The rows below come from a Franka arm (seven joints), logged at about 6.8 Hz.
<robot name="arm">
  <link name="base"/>
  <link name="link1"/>
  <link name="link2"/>
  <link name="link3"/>
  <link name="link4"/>
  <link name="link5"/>
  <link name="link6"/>
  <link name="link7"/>
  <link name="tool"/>
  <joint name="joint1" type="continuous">
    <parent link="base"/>
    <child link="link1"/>
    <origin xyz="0 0 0.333"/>
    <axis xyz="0 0 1"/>
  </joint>
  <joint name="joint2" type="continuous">
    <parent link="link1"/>
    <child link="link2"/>
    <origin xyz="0 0 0"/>
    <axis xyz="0 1 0"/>
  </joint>
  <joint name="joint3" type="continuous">
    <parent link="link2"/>
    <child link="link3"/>
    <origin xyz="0 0 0.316"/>
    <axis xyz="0 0 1"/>
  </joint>
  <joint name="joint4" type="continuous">
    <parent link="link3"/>
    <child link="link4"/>
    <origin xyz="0.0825 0 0"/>
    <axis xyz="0 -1 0"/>
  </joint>
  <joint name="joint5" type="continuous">
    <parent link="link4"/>
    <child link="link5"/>
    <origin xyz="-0.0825 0 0.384"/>
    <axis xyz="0 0 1"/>
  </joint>
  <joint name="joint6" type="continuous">
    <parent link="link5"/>
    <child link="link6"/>
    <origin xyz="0 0 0"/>
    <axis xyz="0 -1 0"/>
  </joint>
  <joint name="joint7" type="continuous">
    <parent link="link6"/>
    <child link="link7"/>
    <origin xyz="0.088 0 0"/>
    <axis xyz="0 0 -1"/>
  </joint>
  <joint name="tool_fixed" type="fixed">
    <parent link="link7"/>
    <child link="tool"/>
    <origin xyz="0 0 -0.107" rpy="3.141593 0 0"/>
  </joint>
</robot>
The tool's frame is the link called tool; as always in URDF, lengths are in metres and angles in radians. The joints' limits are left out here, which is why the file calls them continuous.
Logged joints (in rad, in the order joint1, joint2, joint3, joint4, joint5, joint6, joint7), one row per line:
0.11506, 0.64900, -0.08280, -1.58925, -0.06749, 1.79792, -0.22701
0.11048, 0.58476, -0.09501, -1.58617, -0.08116, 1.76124, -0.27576
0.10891, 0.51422, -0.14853, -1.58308, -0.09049, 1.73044, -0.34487
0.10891, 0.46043, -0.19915, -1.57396, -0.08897, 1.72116, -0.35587
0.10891, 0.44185, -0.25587, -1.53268, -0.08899, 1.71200, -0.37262
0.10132, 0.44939, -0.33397, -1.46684, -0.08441, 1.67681, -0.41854
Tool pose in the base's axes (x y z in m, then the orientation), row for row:
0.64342, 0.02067, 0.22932, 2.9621, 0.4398, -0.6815
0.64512, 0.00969, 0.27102, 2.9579, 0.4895, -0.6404
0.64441, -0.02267, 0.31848, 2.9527, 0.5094, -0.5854
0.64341, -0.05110, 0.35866, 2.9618, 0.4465, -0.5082
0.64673, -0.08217, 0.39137, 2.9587, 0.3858, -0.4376
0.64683, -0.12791, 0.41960, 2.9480, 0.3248, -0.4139
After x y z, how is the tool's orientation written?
As a rotation vector, in radians.
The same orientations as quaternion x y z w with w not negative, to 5 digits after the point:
0.96390, 0.14312, -0.22177, 0.03522
0.96412, 0.15955, -0.20874, 0.03791
0.96621, 0.16669, -0.19156, 0.04430
0.97359, 0.14677, -0.16705, 0.05174
0.97917, 0.12768, -0.14482, 0.06292
0.98179, 0.10817, -0.13784, 0.07344

